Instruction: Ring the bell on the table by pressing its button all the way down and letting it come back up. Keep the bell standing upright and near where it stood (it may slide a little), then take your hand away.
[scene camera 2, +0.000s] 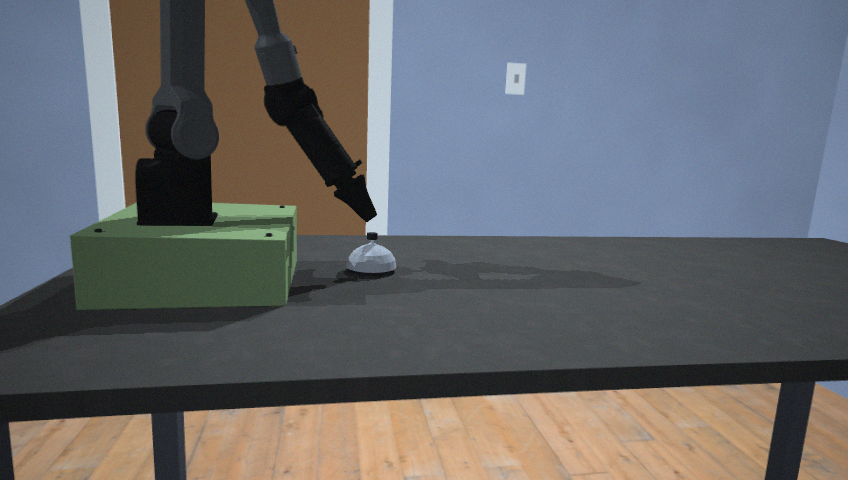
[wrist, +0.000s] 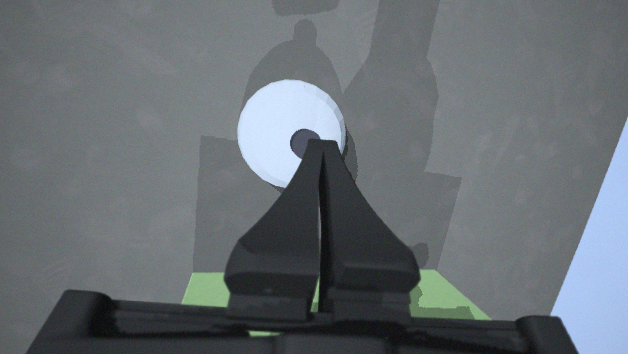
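The bell (scene camera 2: 371, 259) (wrist: 270, 125) is a white dome on a dark base and stands upright on the dark table (scene camera 2: 476, 333) (wrist: 125, 100). Its black button (scene camera 2: 372, 236) (wrist: 301, 143) stands up at the top of the dome. My gripper (scene camera 2: 371, 218) (wrist: 321, 154) is shut with nothing between its fingers. In the scene view its tips are a little above the button, with a small gap. In the wrist view the fingertips overlap the right part of the button and hide some of it and the lower right of the dome.
The arm's green base block (scene camera 2: 178, 273) (wrist: 205, 285) stands on the table to the left of the bell. A brown door (scene camera 2: 238, 178) and a blue wall (scene camera 2: 595, 148) with a light switch (scene camera 2: 515, 78) are behind the table.
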